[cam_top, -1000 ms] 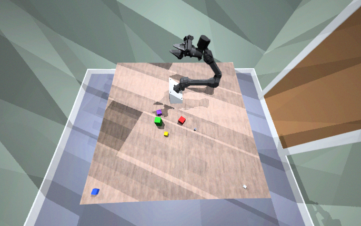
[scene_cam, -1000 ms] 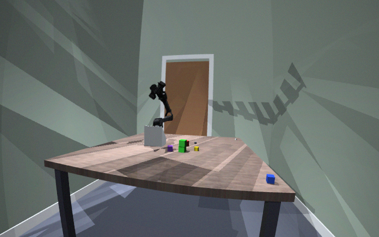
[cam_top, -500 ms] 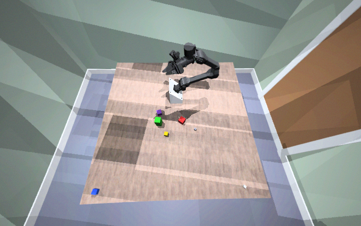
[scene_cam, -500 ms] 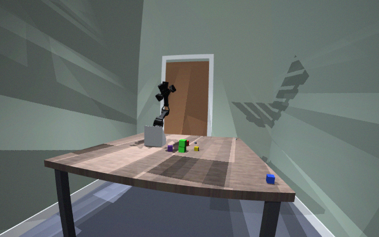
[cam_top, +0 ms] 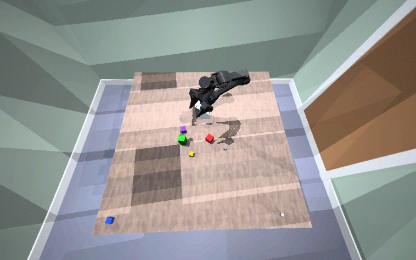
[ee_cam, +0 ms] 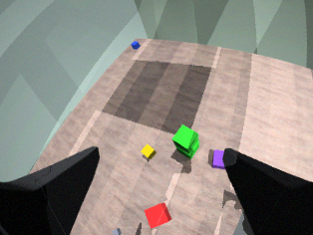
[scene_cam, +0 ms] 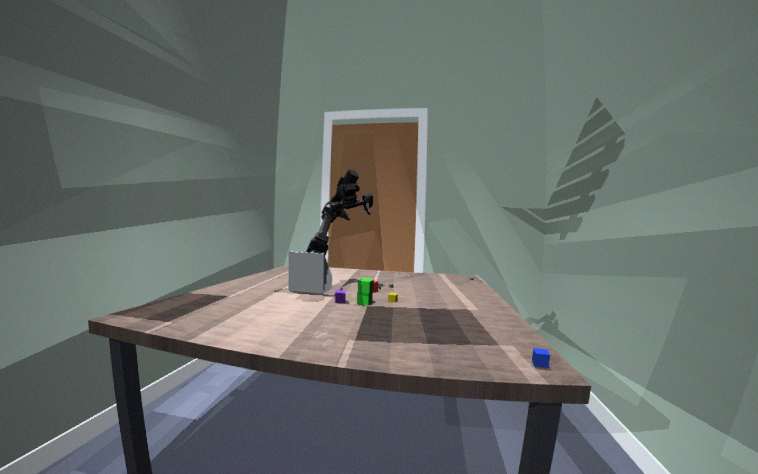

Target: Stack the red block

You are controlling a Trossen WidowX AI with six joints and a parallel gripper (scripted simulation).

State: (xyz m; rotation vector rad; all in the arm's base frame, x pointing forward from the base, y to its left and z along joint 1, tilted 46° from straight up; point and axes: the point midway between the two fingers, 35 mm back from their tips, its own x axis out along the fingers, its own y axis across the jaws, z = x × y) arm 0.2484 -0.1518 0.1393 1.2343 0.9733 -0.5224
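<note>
Right now my gripper tip is 20 mm short of the red block, 110 mm to the right of it and 310 mm above it. From my gripper tip the other things lie so: blue block 610 mm ahead, 430 mm to the right, 320 mm below; purple block 30 mm behind, 100 mm to the right, 310 mm below; yellow block 160 mm ahead, 10 mm to the right, 320 mm below.
</note>
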